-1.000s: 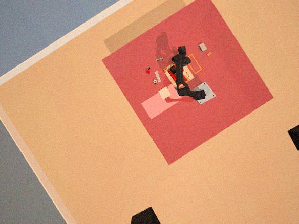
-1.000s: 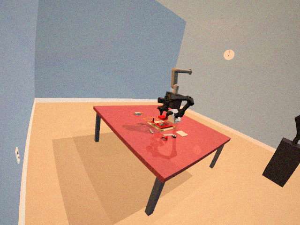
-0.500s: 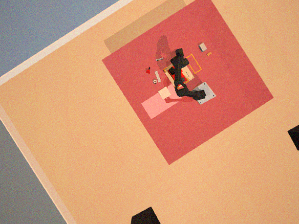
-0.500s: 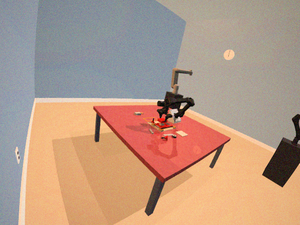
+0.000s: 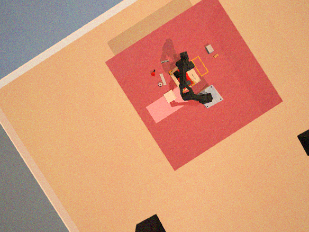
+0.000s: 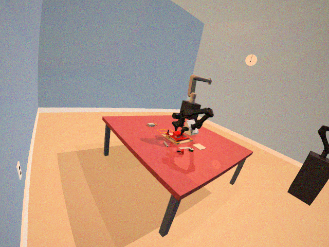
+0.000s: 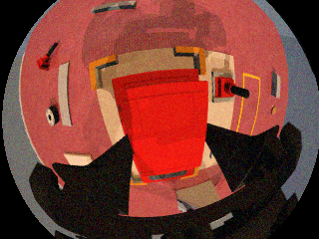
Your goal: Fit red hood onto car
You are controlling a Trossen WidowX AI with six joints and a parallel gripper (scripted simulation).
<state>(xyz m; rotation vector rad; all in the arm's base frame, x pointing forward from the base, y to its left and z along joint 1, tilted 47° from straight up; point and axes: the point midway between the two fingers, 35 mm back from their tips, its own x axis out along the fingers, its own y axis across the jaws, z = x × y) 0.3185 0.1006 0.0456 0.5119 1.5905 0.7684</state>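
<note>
The red hood lies right at my gripper tip. The rest, counted from my gripper tip: black cylinder: 4 cm ahead, 10 cm to the right, 3 cm below; white wheel: 1 cm ahead, 23 cm to the left, 5 cm below; jig: 2 cm behind, 1 cm to the right, 5 cm below.
</note>
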